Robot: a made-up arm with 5 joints. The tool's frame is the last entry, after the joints. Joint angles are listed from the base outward. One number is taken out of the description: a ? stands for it. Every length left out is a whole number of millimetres.
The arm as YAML. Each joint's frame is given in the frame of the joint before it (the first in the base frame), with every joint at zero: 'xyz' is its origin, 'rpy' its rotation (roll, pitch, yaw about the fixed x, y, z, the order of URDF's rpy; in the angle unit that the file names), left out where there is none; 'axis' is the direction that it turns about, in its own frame. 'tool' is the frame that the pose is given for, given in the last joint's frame.
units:
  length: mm
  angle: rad
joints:
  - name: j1
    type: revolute
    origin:
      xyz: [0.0, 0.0, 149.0]
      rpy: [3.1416, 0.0, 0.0]
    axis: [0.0, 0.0, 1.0]
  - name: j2
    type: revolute
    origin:
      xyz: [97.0, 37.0, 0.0]
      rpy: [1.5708, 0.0, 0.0]
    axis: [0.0, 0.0, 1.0]
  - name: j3
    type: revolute
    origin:
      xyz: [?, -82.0, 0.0]
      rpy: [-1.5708, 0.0, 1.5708]
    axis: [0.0, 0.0, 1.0]
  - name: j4
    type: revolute
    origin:
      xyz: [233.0, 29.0, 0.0]
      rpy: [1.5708, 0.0, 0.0]
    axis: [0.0, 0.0, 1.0]
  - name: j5
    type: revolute
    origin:
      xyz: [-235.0, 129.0, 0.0]
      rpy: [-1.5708, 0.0, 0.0]
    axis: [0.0, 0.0, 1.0]
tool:
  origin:
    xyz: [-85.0, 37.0, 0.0]
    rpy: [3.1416, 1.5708, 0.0]
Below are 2 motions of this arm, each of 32 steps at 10 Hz.
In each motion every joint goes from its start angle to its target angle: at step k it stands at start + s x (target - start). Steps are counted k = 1, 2, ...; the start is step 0. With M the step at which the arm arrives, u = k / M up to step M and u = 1 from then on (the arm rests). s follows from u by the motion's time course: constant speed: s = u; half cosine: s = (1 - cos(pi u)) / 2; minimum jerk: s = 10 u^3 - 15 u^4 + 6 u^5.
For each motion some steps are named. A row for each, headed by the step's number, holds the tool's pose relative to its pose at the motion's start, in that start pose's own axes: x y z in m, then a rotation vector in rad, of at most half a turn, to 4 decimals.
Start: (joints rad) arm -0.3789 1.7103 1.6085 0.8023 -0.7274
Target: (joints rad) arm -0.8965 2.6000 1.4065 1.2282 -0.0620
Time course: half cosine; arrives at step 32
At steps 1, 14, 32:
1: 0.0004 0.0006 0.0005 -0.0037 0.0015 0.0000
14: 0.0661 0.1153 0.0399 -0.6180 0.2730 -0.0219
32: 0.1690 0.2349 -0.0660 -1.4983 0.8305 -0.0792

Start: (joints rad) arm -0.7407 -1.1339 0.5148 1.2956 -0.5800
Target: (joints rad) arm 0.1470 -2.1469 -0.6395 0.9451 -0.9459
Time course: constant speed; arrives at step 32
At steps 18, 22, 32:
18: -0.1084 -0.0946 -0.0830 0.4136 -0.5279 0.5050
22: -0.1202 -0.1039 -0.1047 0.4144 -0.6297 0.6464
32: -0.1303 -0.1171 -0.1459 0.2725 -0.7751 1.0073

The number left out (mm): -71.0
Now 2 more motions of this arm.
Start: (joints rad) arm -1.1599 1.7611 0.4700 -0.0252 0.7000
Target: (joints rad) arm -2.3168 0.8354 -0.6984 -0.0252 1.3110
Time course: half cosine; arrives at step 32
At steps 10, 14, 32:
10: -0.0279 0.0679 0.0305 -0.1354 -0.0710 -0.1927
14: -0.0425 0.1245 0.0350 -0.2486 -0.1768 -0.3174
32: -0.0426 0.2404 -0.0480 -0.6189 -0.7327 -0.4146

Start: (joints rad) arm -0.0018 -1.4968 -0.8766 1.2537 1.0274
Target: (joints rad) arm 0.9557 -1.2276 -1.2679 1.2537 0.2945
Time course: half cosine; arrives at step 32
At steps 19, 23, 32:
19: -0.0259 -0.0589 -0.0390 0.5379 0.2936 -0.2805
23: -0.0443 -0.0695 -0.0487 0.6807 0.3315 -0.3979
32: -0.0682 -0.0766 -0.0568 0.8269 0.3470 -0.5377

